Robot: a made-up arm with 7 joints.
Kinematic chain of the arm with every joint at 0, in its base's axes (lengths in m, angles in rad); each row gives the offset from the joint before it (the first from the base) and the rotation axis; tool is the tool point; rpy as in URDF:
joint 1: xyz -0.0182 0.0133 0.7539 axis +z
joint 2: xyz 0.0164 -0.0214 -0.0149 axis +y
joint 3: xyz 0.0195 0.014 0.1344 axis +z
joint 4: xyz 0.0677 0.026 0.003 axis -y
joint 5: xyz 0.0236 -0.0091 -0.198 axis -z
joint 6: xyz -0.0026 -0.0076 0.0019 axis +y
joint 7: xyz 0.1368 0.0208 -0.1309 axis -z
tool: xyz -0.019 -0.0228 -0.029 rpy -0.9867 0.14 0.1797
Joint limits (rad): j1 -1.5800..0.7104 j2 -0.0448..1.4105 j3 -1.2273..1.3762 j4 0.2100..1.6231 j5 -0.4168..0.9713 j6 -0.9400..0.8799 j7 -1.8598..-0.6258
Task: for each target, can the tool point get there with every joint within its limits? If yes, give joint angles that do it. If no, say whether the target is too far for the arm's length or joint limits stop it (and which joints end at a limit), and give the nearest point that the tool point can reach.
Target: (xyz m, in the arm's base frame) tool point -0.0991 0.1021 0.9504
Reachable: no: joint limits stop it (at a limit: joint 2, joint 3, joint 4, joint 5, joint 6, joint 7) | nearest point -0.1716 0.1817 1.1091 | short by 0.192 m
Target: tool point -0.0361 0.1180 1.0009
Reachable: no: joint limits stop it (at a limit: joint 3, joint 4, joint 5, joint 6, joint 7) | nearest point -0.0560 0.2342 1.1124 | short by 0.162 m
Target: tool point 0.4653 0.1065 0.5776
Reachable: yes | joints -0.6956 0.9665 0.9493 1.2966 0.0893 0.2812 -1.3769
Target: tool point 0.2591 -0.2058 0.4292
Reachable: yes | joints 0.0309 0.7071 -0.5307 0.9442 0.3877 0.6453 -1.5181
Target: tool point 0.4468 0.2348 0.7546
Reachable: yes | joints 0.5267 0.0769 -0.0761 1.3062 0.4937 0.7033 -1.2127
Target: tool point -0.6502 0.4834 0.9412
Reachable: no: too far | nearest point -0.2901 0.3947 0.9224 | short by 0.371 m
